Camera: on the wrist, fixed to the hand. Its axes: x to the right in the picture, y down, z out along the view.
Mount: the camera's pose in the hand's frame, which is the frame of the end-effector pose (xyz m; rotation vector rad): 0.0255 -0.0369 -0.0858 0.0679 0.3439 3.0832
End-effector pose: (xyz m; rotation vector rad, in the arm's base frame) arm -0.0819 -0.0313 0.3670 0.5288 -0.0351 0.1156
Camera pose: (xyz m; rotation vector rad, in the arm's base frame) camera -0.0519 -0.0170 0.2761 -0.0078 0.4645 -3.0222
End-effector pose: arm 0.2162 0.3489 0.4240 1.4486 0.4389 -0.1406
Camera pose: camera 0.2089 0.4322 0.3753 0.7141 -1.7440 2.4107
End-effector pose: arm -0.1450 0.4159 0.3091 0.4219 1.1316 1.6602
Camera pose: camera -0.1977 0.3987 0.2297 -0.8940 0.2046 -1.1807
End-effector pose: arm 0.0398 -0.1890 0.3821 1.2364 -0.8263 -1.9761
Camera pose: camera 0.1028 -0.2019 0.3098 -0.4615 -0.9838 0.8005
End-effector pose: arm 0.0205 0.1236 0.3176 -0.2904 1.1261 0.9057
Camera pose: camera -0.0044 0.0595 0.2495 -1.1818 -0.5749 -1.7745
